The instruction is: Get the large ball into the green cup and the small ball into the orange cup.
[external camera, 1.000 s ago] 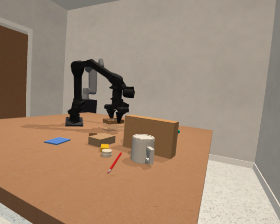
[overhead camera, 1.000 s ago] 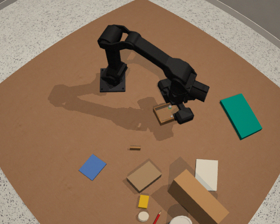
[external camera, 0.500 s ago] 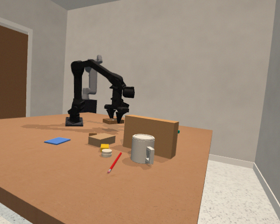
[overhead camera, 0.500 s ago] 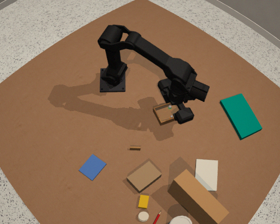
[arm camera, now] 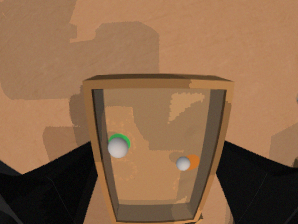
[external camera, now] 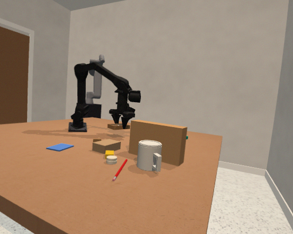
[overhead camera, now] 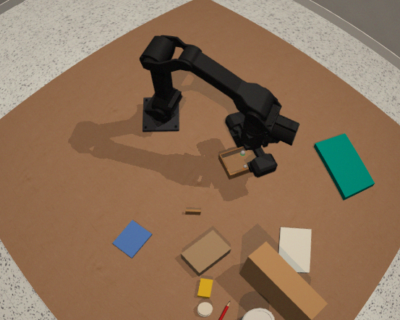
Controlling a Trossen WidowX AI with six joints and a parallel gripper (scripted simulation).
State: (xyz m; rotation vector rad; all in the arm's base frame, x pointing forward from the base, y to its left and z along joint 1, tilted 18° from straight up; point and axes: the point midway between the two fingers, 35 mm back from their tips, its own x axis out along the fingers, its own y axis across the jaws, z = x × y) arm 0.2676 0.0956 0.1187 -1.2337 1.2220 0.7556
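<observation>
My gripper is now 30 mm above the wooden puzzle and 10 mm to the left of it. The rest, counted from my hand: green slab 280 mm to the left, 190 mm ahead, 80 mm below; then white slab 280 mm ahead, 90 mm below, 50 mm to the right; then tan box 240 mm to the right, 130 mm ahead, 70 mm below.
</observation>
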